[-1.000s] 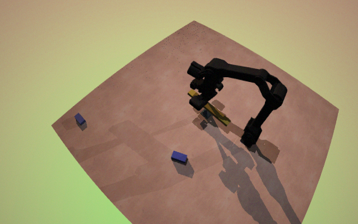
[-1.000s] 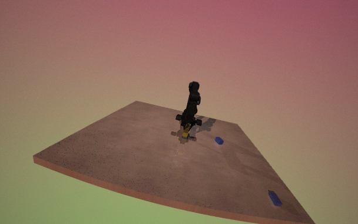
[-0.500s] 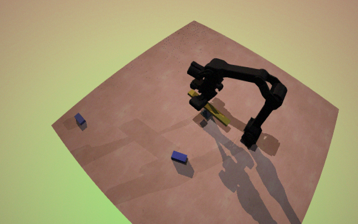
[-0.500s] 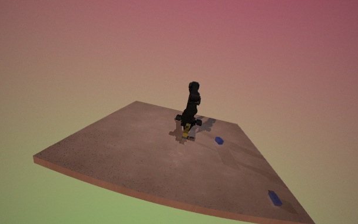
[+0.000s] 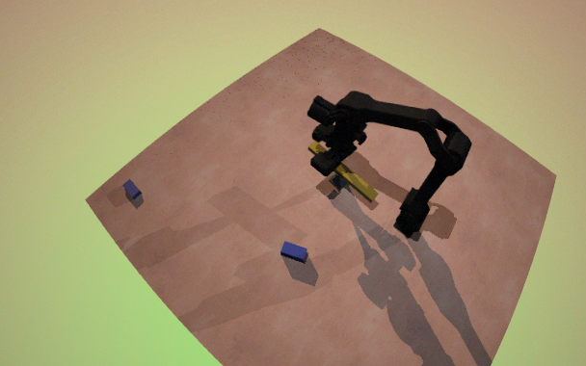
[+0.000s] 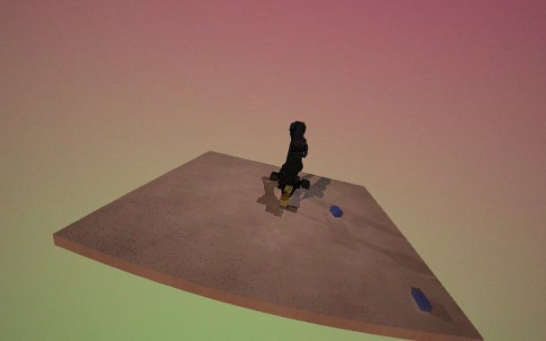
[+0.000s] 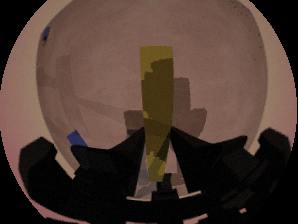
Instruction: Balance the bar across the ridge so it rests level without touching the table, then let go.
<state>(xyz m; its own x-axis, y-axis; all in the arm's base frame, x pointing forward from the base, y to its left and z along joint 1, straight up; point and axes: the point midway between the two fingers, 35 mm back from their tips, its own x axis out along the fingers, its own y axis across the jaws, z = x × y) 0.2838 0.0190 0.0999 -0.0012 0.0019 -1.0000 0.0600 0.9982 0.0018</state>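
My gripper tip is now 30 mm past the yellow bar.
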